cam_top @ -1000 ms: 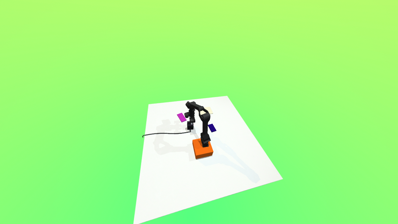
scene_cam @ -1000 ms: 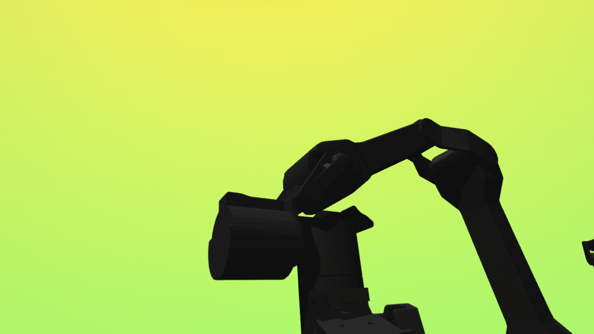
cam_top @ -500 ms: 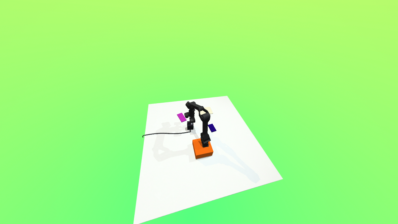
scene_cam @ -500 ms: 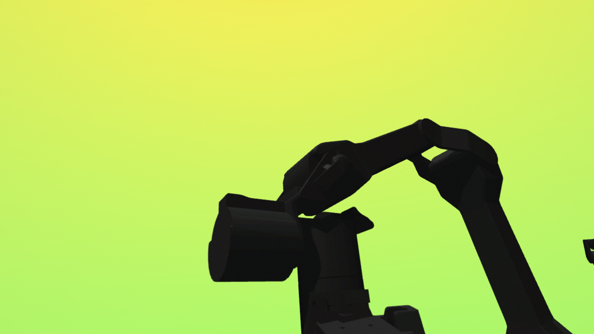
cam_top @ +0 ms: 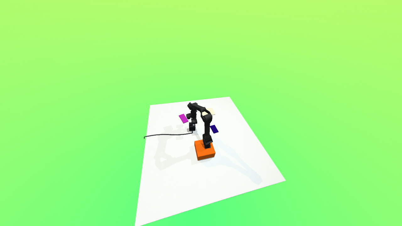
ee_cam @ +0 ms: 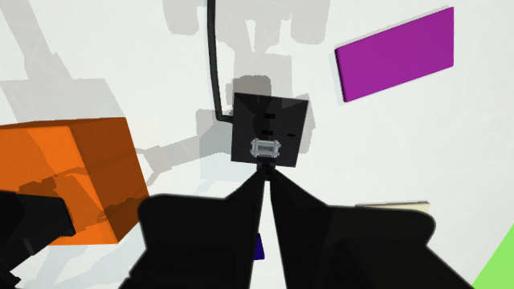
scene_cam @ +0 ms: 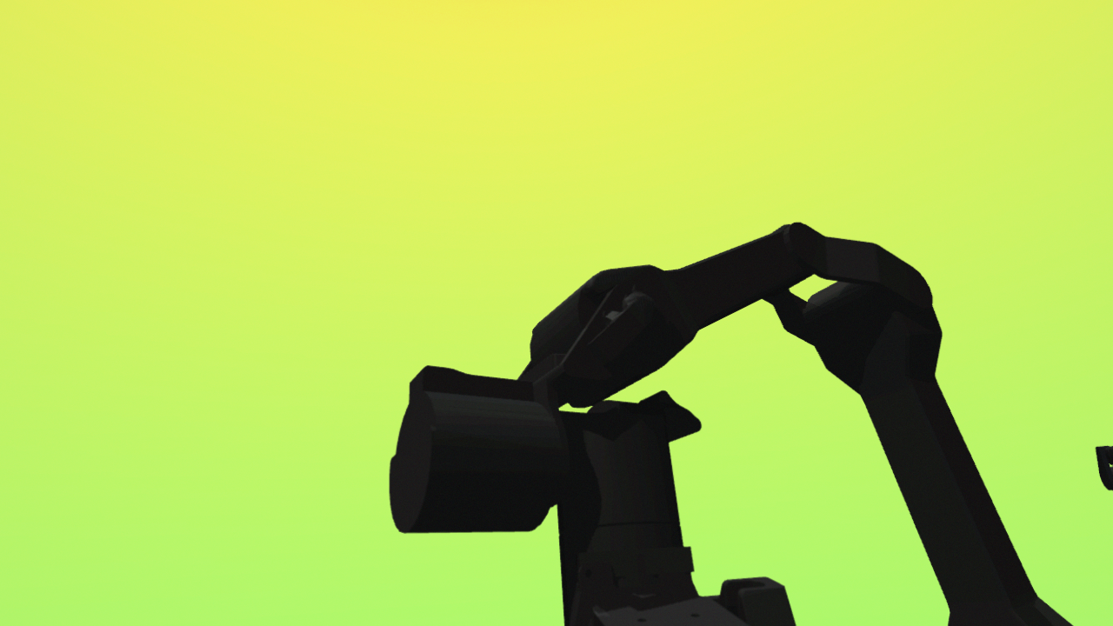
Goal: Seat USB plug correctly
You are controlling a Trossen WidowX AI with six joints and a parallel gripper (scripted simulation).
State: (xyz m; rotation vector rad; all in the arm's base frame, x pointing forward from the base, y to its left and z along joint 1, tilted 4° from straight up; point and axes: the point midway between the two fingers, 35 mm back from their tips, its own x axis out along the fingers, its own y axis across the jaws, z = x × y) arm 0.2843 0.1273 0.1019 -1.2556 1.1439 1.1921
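The dark USB plug lies 2 cm below my gripper tip. From my gripper tip the other things lie so: dark blue patch (26 cm to the right, 13 cm below, 3 cm behind); then cream patch (28 cm ahead, 21 cm to the right, 13 cm below); then magenta flat plate (17 cm ahead, 13 cm to the left, 13 cm below).
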